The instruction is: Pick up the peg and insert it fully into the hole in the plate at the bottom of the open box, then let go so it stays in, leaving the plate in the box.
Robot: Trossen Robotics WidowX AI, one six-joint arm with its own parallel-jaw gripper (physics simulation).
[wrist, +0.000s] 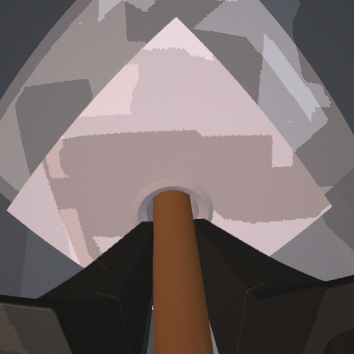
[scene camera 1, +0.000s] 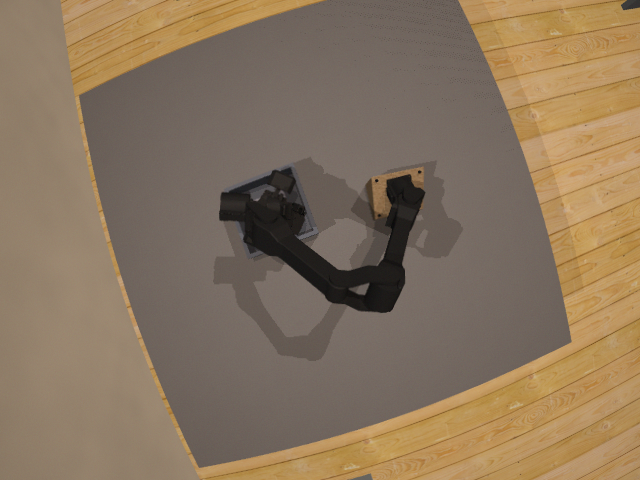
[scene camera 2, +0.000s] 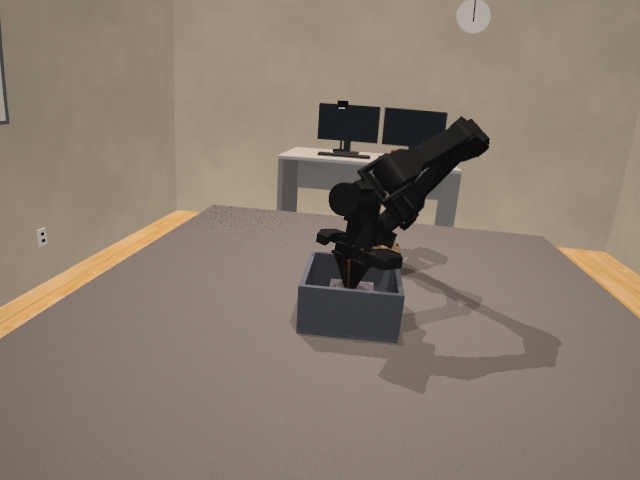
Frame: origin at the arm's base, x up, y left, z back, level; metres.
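Seen in the pictures: gripper, between the fingertips: [wrist: 173,231] [scene camera 2: 349,288]; arm's base, origin of its link: [scene camera 1: 399,187].
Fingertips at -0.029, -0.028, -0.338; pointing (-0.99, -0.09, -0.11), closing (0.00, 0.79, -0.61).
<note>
Offsets run from my fingertips to a thing's middle, as dx, dy, dz. "*": to the spot under its first point. Level surfaces: height alone.
The brown-orange peg {+0.022, +0.001, +0.001} [scene camera 2: 348,272] [wrist: 175,265] is between the fingers of my gripper [scene camera 2: 349,285] [wrist: 173,231], which is shut on it. The peg is close to upright, and its lower end is at the round hole {* -0.006, -0.004, +0.010} [wrist: 146,210] in the pale pink plate {-0.026, +0.004, +0.005} [wrist: 175,100] [scene camera 2: 368,285]. How deep the end reaches into the hole cannot be told. The plate lies at the bottom of the open blue-grey box {-0.012, +0.004, +0.006} [scene camera 1: 307,206] [scene camera 2: 348,314]. The fingers reach down inside the box walls. In scene camera 1 the arm hides the peg and most of the plate.
The box walls stand close around the gripper. The arm's base stands on a wooden block [scene camera 1: 380,198] to the right of the box in scene camera 1. Both are on the grey table top {dx -0.060} [scene camera 1: 330,403]. A desk [scene camera 2: 330,171] with two monitors stands far behind.
</note>
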